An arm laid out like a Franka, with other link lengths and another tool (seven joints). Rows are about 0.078 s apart.
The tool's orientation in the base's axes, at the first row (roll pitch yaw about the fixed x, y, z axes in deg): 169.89, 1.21, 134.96
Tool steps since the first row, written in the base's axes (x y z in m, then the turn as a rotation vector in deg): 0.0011, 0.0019, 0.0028, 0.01, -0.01, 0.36; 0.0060, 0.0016, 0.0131, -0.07, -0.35, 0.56; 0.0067, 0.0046, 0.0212, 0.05, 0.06, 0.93; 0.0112, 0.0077, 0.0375, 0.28, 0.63, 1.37; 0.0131, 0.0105, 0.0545, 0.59, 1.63, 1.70; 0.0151, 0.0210, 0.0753, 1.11, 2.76, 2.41; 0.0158, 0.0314, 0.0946, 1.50, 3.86, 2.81
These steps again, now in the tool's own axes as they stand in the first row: 0.0005, 0.0026, -0.0024, -0.02, 0.06, -0.35; -0.0034, 0.0076, -0.0119, -0.21, -0.19, -0.60; -0.0019, 0.0116, -0.0194, -0.01, 0.24, -0.90; -0.0033, 0.0197, -0.0345, 0.22, 0.87, -1.24; -0.0030, 0.0260, -0.0507, 0.70, 1.85, -1.41; 0.0026, 0.0384, -0.0697, 1.12, 3.12, -1.92; 0.0091, 0.0495, -0.0875, 1.61, 4.23, -2.14
